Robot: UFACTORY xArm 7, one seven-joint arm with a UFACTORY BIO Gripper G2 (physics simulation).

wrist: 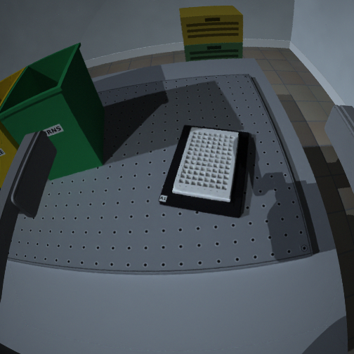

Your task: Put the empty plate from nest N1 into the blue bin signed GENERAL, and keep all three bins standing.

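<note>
A white plate [206, 162] with a grid of small wells lies flat in a black nest [241, 175], right of the middle of the wrist view. The small label on the nest's near left corner is hard to read. My gripper [188, 152] is open and empty, its fingers at the far left and right edges of the view, with the plate and nest seen beyond and between them. The blue bin signed GENERAL does not show. The green bin [80, 125] stands upright at the left, its sign partly hidden by the left finger. Part of the yellow bin [6, 160] shows at the left edge.
The bins and nest stand on a grey perforated board [135, 215] with a raised edge. The green bin's tall wall is left of the nest. Stacked yellow [211, 25] and green [215, 52] crates stand beyond the table. Shadows fall across the board around the nest.
</note>
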